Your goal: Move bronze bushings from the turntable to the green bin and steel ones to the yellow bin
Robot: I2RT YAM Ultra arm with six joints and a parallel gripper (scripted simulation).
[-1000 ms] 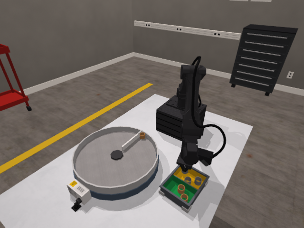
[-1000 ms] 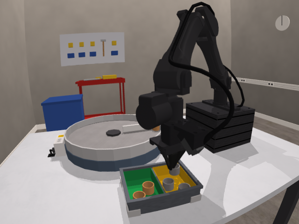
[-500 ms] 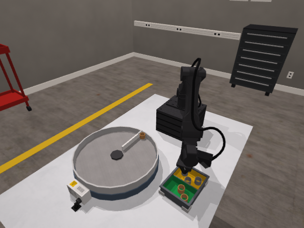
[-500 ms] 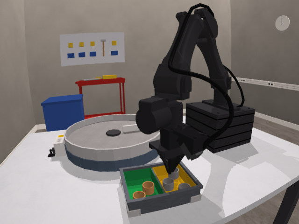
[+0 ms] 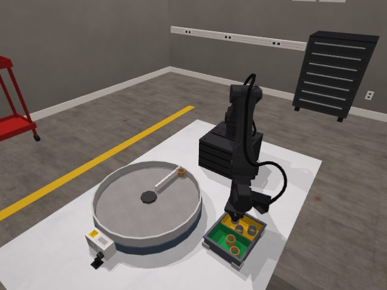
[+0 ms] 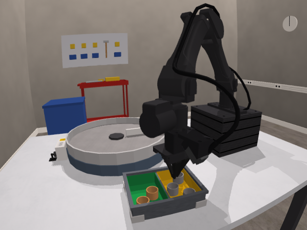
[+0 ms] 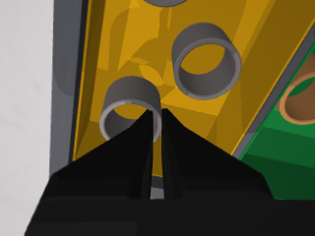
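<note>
Right now my hand is 30 mm to the right of the yellow bin and 30 mm above it. Also, from my hand: dark grey tray (50 mm ahead, 30 mm to the left, 20 mm below); turntable (330 mm to the right, 110 mm ahead, 10 mm above); green bin (90 mm ahead, 30 mm below, 20 mm to the left).
</note>
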